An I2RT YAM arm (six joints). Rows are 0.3 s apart.
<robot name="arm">
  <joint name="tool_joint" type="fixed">
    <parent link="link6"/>
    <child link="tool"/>
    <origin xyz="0 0 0" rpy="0 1.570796 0"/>
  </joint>
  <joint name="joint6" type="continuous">
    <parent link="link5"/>
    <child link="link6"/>
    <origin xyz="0.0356 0 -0.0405"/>
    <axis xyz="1 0 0"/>
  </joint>
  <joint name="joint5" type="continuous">
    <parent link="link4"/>
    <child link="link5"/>
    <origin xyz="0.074 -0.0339 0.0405"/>
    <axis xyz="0 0 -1"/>
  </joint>
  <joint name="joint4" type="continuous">
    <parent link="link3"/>
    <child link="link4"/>
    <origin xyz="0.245 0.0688 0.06"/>
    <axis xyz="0 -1 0"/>
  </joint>
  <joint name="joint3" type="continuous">
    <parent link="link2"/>
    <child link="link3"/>
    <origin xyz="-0.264 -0.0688 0"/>
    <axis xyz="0 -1 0"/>
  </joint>
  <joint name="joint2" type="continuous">
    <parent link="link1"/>
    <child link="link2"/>
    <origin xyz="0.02 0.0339 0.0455"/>
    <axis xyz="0 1 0"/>
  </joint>
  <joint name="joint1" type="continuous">
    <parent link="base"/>
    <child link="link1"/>
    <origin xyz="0 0 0.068"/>
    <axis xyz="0 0 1"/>
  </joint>
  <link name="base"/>
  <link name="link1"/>
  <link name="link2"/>
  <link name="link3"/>
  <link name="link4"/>
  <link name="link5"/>
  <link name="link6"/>
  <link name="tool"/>
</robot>
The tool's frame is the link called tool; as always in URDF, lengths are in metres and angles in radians. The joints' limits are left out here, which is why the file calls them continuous.
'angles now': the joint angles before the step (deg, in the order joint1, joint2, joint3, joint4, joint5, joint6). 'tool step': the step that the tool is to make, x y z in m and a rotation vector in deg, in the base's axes. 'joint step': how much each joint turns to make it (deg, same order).
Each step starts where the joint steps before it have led.
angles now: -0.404 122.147 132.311 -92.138 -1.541 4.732
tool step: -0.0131 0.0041 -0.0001 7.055 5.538 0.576
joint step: -0.050 -0.788 -1.140 -5.244 -7.038 0.015
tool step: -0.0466 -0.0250 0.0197 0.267 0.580 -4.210
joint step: -4.210 -11.058 -11.663 0.015 -0.241 0.009
